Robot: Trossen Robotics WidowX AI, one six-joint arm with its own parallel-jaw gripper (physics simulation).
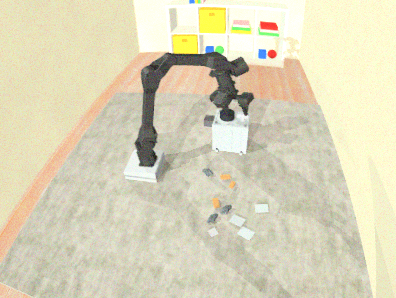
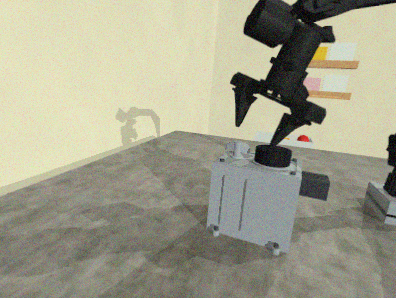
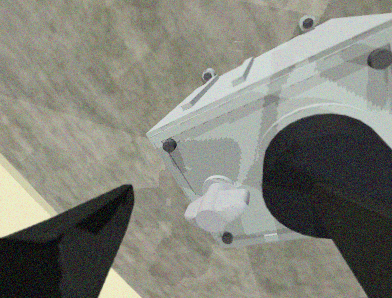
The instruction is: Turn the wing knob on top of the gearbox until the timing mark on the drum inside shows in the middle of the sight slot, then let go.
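Frame: origin at the arm's base, x back, y up, z left, level; centimetres.
Where they show: gripper, fingertip midpoint: (image 1: 237,114) (image 2: 253,136) (image 3: 222,192); arm's base, link origin: (image 1: 148,161).
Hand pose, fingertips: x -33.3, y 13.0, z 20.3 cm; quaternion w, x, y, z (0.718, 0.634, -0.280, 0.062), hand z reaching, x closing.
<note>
Each offset is from my fingertips to the top centre of the thing. "pt": to the spot under its first point. Level surfaces: height alone.
The pale grey gearbox @(dx +4.4, dy -0.6, dz +2.6 cm) (image 1: 230,138) (image 2: 267,207) (image 3: 205,152) stands upright on the floor. Its pale wing knob @(dx -2.3, dy -0.6, dz +2.4 cm) (image 2: 237,149) (image 3: 220,204) is on top near one corner, beside a round black cap @(pt dx +4.0, dy -1.3, dz +0.3 cm) (image 1: 227,115) (image 2: 273,156) (image 3: 295,150). Two narrow grooves show on one side wall; I cannot tell whether either is the sight slot. No drum or timing mark can be made out. My gripper (image 1: 236,110) (image 2: 256,135) (image 3: 222,192) is open and empty above the gearbox. One fingertip is over or at the black cap, the other beyond the knob's outer side; contact is unclear.
A dark block @(pt dx +11.7, dy -5.5, dz +0.6 cm) (image 1: 209,121) (image 2: 315,185) projects from the gearbox's side. Orange pieces @(dx +1.8, dy -17.1, dz -19.0 cm) (image 1: 225,177), dark grey pieces @(dx -0.9, dy -15.0, dz -35.9 cm) (image 1: 226,209) and pale flat tiles @(dx -13.7, dy -17.5, dz -32.6 cm) (image 1: 261,208) lie on the mat @(dy -17.8 cm) (image 1: 100,225). A white shelf unit (image 1: 227,33) stands at the back wall.
</note>
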